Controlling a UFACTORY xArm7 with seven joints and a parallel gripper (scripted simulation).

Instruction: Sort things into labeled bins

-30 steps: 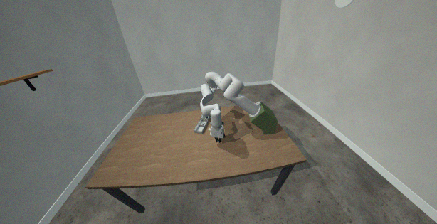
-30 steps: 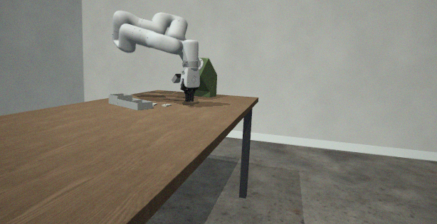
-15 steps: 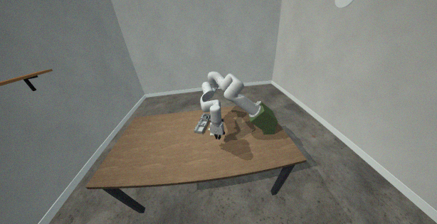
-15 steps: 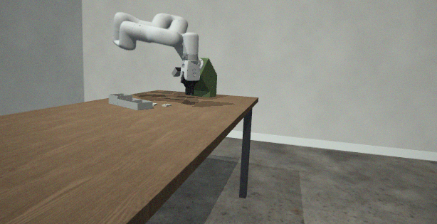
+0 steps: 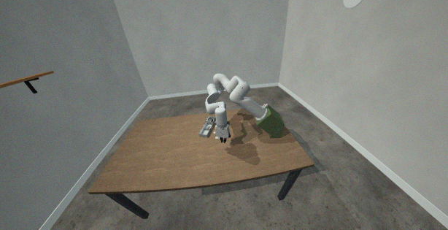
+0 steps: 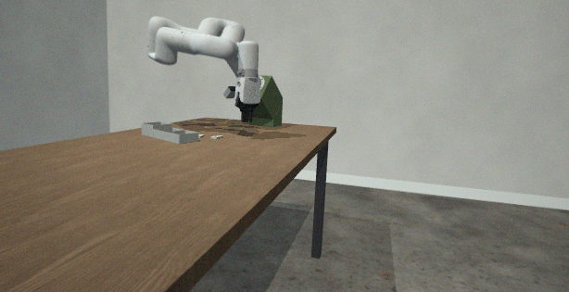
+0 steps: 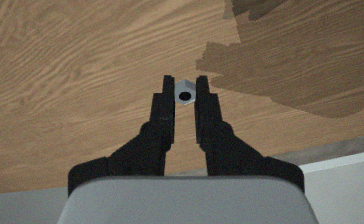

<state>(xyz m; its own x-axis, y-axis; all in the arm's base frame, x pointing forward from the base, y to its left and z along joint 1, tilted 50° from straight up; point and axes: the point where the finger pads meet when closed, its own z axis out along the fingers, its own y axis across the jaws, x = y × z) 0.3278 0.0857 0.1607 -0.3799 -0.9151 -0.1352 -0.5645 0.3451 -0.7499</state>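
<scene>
My gripper is now 11 cm to the left of the cream domino, 8 cm above it and 2 cm short of it. Round my hand: white ring-shaped part: 2 cm below; white domino: 18 cm to the right, 8 cm below, 2 cm ahead; black cylindrical battery: 35 cm to the right, 7 cm below, 1 cm ahead.
</scene>
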